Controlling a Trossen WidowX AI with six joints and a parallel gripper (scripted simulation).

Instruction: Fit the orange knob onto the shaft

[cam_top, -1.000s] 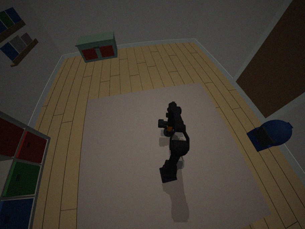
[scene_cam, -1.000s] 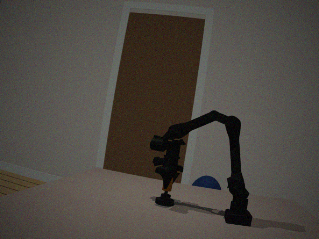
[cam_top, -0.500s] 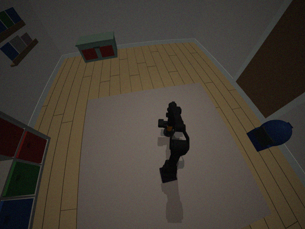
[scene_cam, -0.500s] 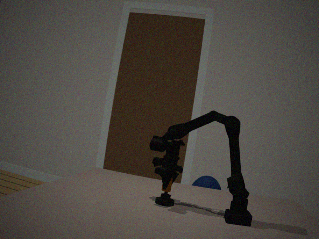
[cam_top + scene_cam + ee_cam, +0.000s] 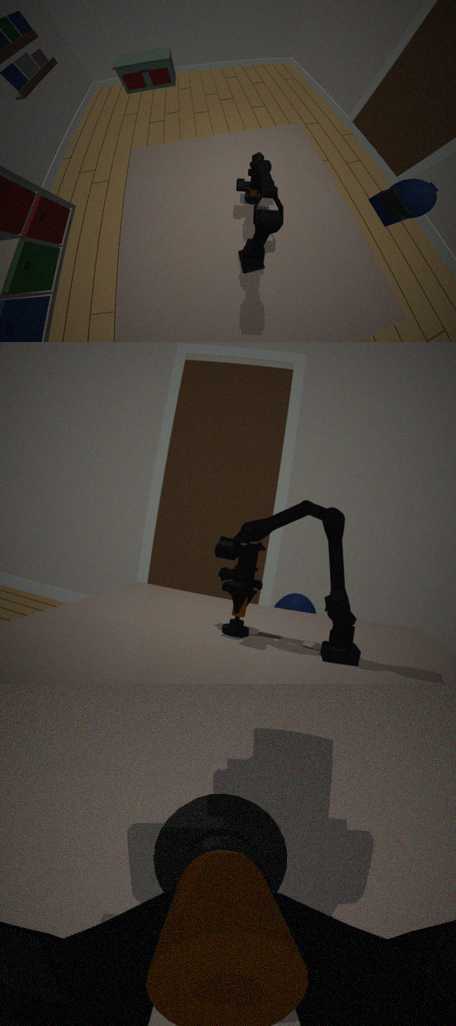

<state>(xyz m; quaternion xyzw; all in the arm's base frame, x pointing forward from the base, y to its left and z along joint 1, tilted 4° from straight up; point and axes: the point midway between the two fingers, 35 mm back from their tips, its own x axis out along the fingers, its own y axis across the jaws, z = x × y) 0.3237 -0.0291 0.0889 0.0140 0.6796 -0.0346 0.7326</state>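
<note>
The orange knob lies 20 mm above my gripper tip. From my gripper tip the other things lie so: dark round pedestal 40 mm below.
</note>
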